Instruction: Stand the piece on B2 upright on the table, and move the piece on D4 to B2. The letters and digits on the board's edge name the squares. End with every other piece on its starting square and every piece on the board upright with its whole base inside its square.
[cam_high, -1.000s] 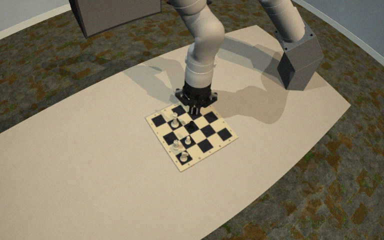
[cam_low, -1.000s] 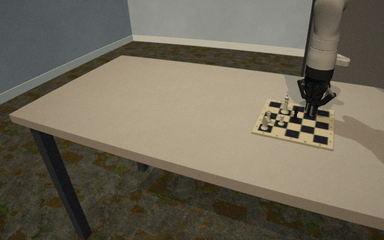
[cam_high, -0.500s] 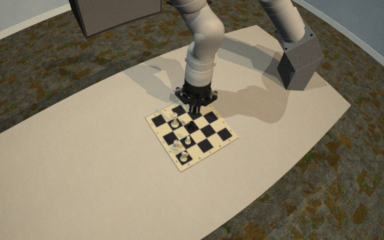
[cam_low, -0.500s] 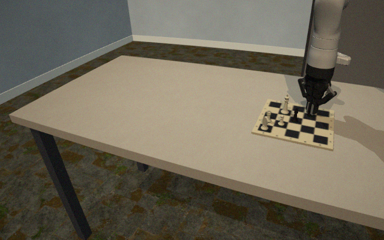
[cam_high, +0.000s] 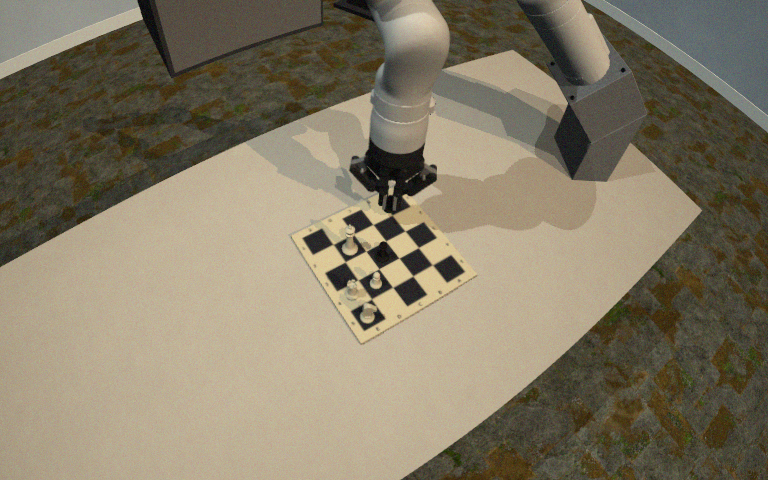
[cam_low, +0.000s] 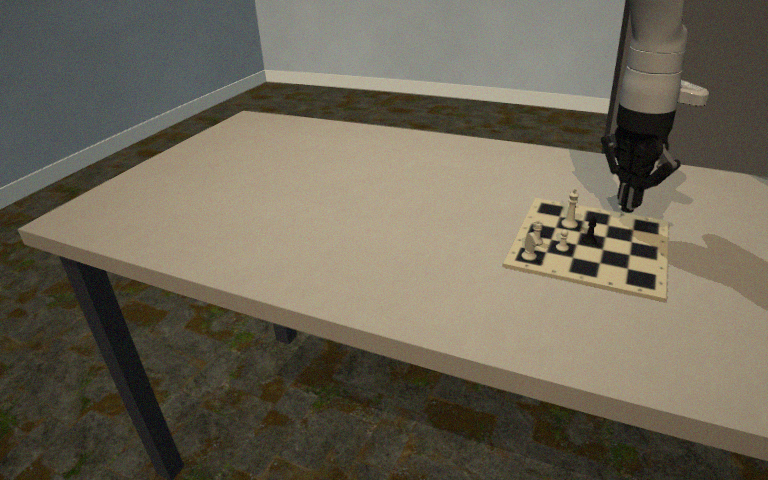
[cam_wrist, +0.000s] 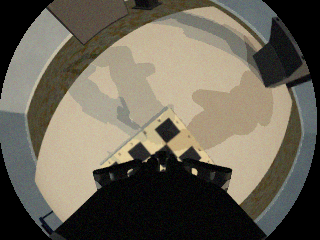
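The white king lies 80 mm ahead of my hand, 10 mm to the right of it and 30 mm below it. The rest, counted from my hand: chessboard 60 mm ahead, 30 mm to the left, 60 mm below; white pawn 100 mm ahead, 60 mm to the left, 50 mm below; black pawn 10 mm below.
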